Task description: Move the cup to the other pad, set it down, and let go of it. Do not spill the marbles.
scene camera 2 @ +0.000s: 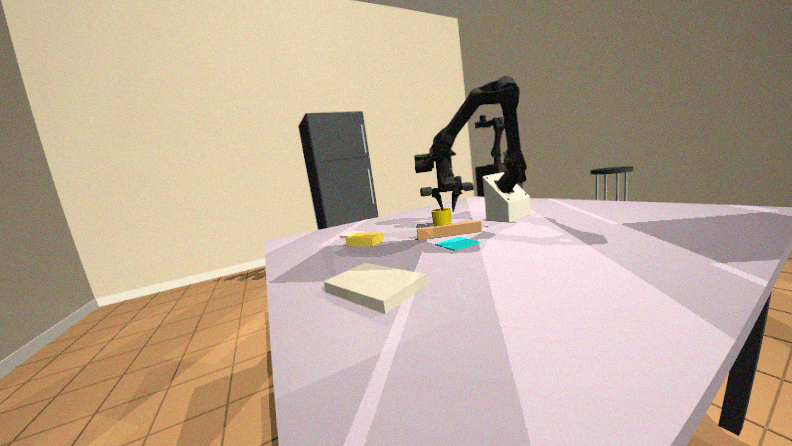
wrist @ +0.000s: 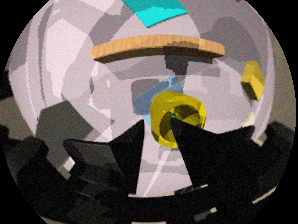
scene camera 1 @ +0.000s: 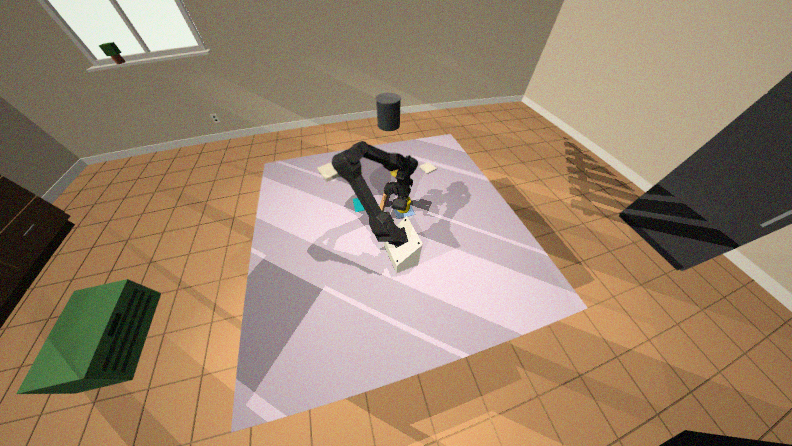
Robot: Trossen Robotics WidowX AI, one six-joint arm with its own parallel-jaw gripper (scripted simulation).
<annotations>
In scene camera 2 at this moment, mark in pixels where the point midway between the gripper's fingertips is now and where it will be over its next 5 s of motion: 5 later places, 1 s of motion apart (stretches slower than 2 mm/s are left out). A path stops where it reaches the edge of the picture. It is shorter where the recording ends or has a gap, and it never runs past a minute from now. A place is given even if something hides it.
My gripper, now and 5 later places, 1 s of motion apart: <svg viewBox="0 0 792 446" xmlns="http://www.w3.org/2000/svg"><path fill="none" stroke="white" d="M448 212L450 211L449 203L455 206L461 209L464 213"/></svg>
</annotations>
